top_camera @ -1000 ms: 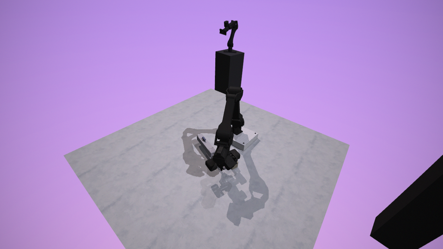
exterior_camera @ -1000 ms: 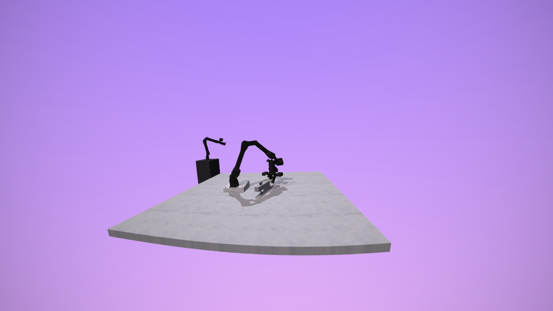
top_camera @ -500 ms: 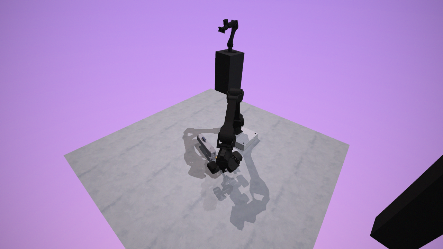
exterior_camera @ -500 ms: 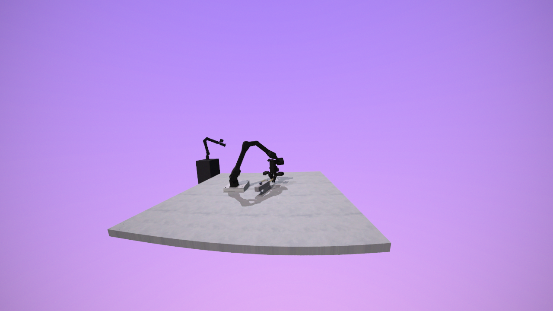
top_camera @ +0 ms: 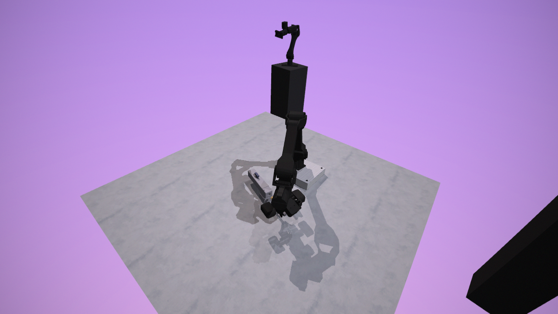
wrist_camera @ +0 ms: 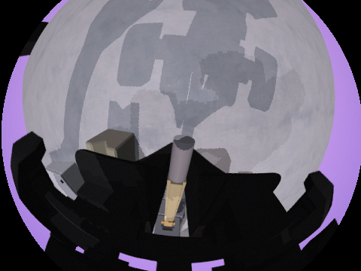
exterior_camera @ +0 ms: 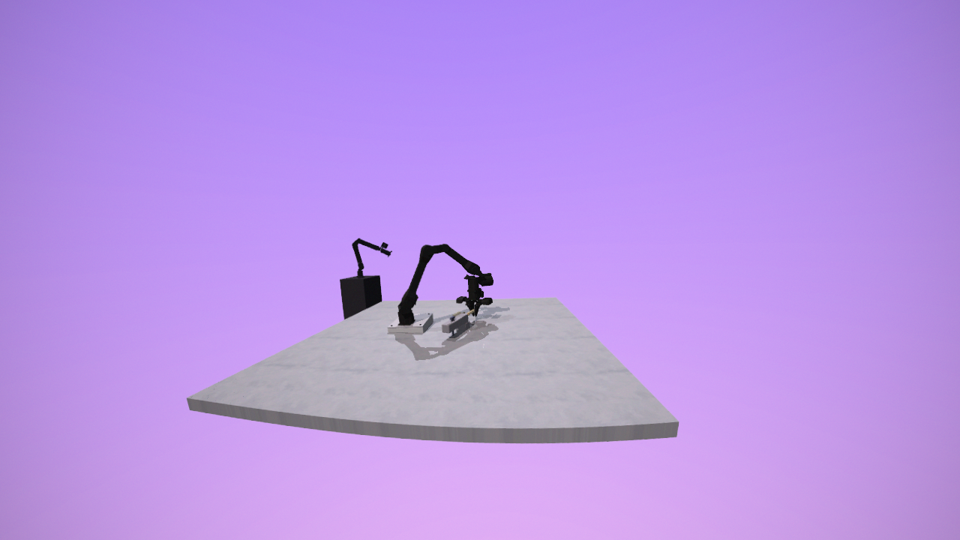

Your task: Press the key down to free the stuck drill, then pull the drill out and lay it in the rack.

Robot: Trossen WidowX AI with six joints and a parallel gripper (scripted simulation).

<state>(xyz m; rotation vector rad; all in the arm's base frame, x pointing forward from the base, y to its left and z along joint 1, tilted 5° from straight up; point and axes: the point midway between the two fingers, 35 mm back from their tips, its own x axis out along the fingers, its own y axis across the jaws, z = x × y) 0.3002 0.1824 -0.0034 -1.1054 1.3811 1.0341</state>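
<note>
My gripper tip is now 1 cm past the drill, 4 cm to the left of it and 3 cm below it. The rest, counted from my gripper tip: rack 8 cm behind, 2 cm to the right; then long grey block 4 cm behind, 20 cm to the right, 2 cm above; then key 5 cm behind, 23 cm to the right, 3 cm above.
</note>
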